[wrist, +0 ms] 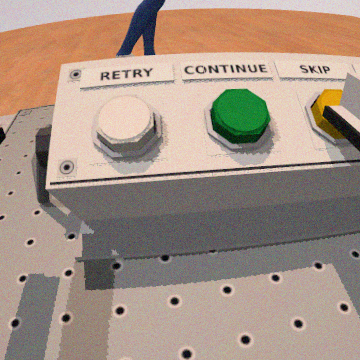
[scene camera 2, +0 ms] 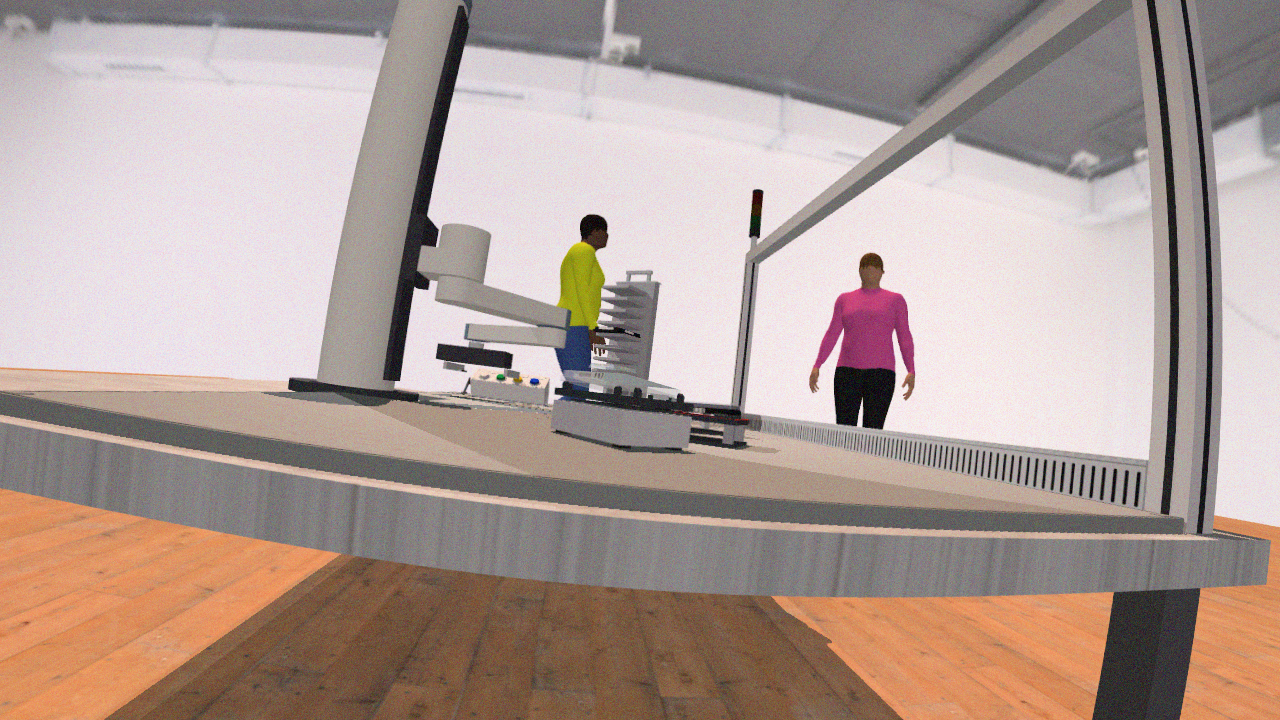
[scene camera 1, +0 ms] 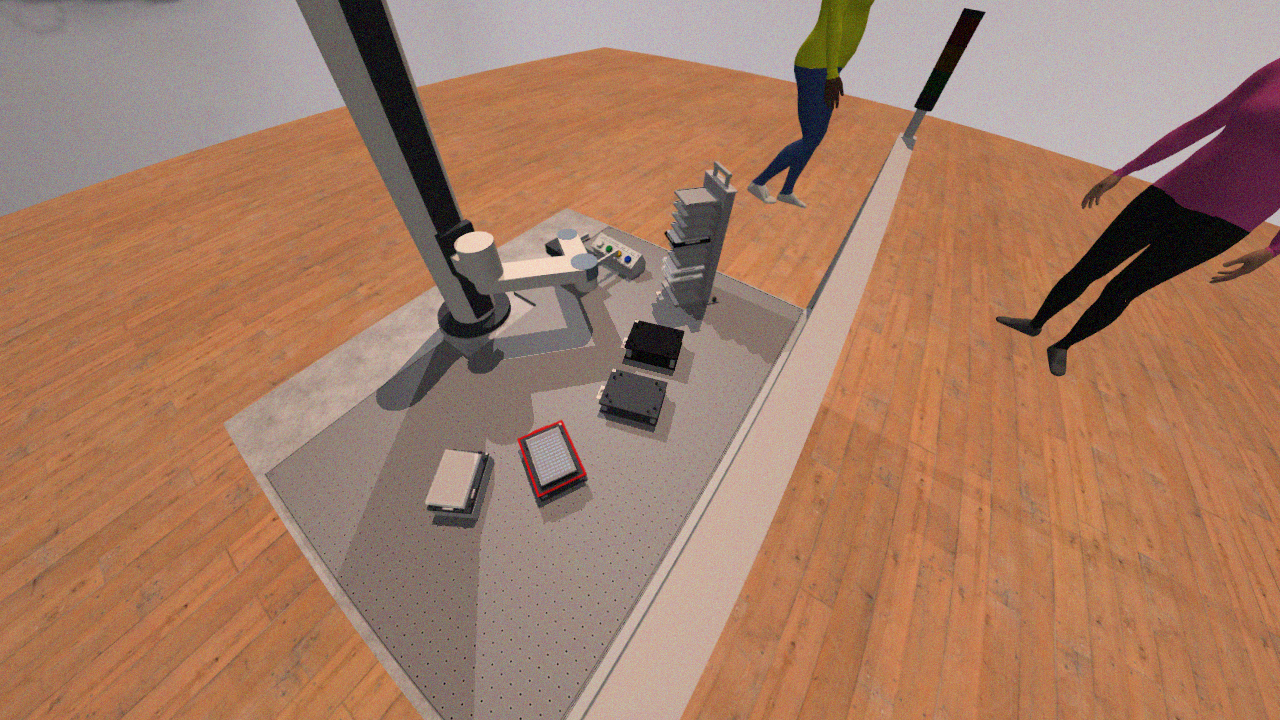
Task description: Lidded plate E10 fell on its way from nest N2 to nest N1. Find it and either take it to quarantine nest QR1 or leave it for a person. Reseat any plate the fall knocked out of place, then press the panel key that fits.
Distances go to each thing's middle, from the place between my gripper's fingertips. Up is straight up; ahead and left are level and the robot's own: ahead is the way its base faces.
Right now my hand is 80 mm short of the yellow SKIP button [wrist: 328, 96] and 10 mm above it. Round my hand: white RETRY button [wrist: 124, 122] (20 mm behind, 10 mm to the left, 10 mm below); then green CONTINUE button [wrist: 238, 115] (30 mm ahead, 10 mm below).
